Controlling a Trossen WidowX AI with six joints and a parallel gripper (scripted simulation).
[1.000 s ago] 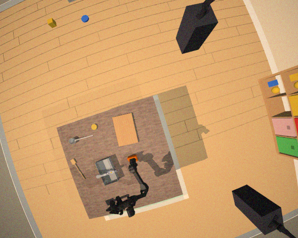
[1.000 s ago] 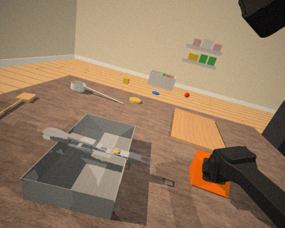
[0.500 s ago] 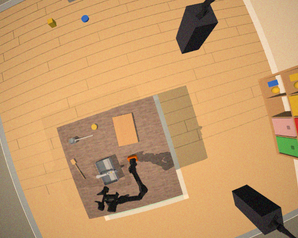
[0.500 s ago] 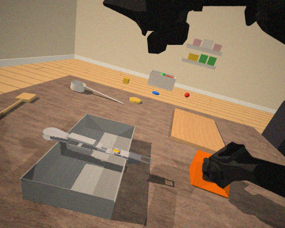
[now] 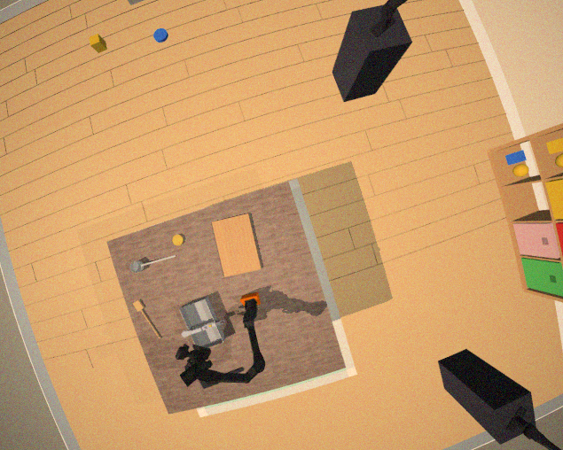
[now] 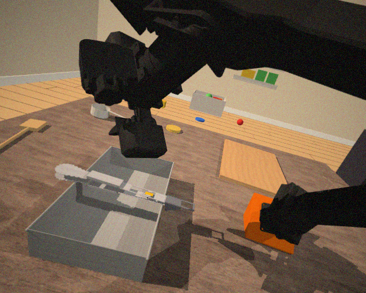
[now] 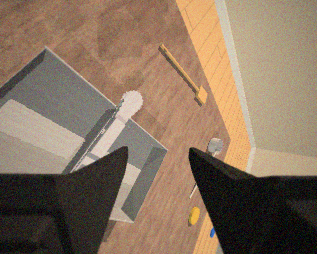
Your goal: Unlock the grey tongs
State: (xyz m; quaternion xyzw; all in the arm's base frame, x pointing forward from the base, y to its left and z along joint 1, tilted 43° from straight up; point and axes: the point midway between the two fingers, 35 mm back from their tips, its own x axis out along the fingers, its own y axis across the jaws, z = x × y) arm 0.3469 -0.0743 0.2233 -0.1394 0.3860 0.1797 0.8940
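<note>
Now: the yellow lock piece 140 mm below my gripper tip, 90 mm behind it and 20 mm to the right of it. The rest, counted from my gripper tip: black spatula 370 mm to the left, 210 mm below, 20 mm ahead; then wooden board 450 mm to the right, 400 mm behind, 200 mm below; then grey roasting tin 180 mm below, 30 mm to the right, 30 mm behind.
</note>
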